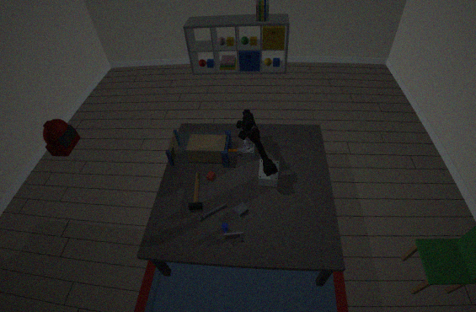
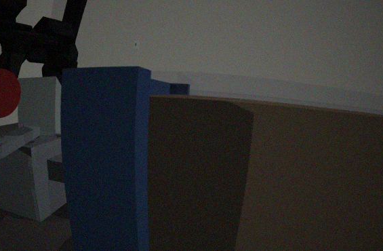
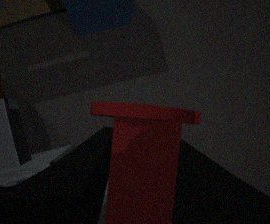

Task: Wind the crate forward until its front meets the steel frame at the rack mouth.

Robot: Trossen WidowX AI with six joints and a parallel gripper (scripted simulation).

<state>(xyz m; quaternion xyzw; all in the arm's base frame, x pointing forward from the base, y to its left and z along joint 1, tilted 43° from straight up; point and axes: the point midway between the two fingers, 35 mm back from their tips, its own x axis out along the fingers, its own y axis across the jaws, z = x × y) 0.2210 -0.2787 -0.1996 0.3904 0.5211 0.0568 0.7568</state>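
The grey winch handle is 40 mm to the left of my gripper tip, 30 mm below it and 30 mm behind it. Round my gripper tip: red knob (10 mm behind); then grey winch (100 mm below, 90 mm to the left, 70 mm behind); then blue steel frame (110 mm ahead, 100 mm to the left, 20 mm below).
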